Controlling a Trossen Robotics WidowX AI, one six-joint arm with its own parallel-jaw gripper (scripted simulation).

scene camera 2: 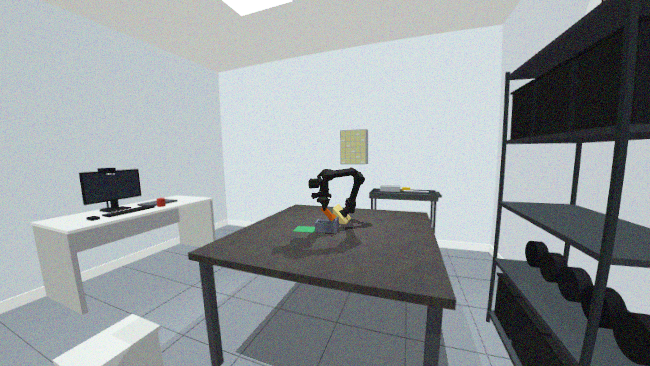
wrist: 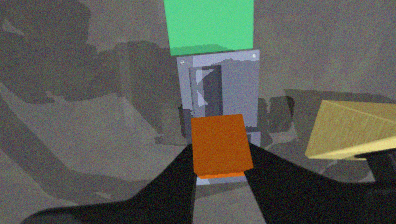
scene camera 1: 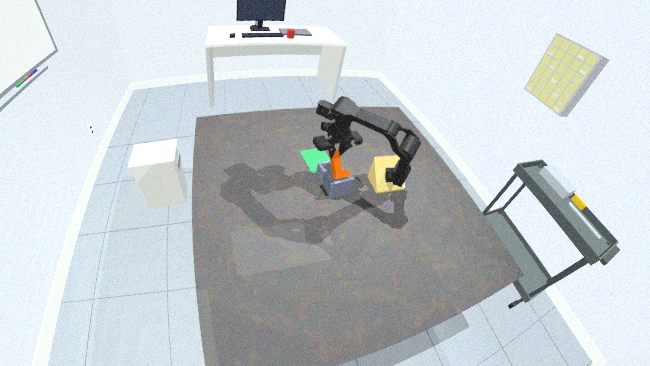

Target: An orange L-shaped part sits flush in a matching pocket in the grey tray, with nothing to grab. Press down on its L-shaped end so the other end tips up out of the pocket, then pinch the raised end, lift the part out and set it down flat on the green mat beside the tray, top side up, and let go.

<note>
My gripper (scene camera 1: pixel 334 157) carries an orange L-shaped part (wrist: pixel 220 146).
My gripper is seen too in the wrist view (wrist: pixel 216 147).
</note>
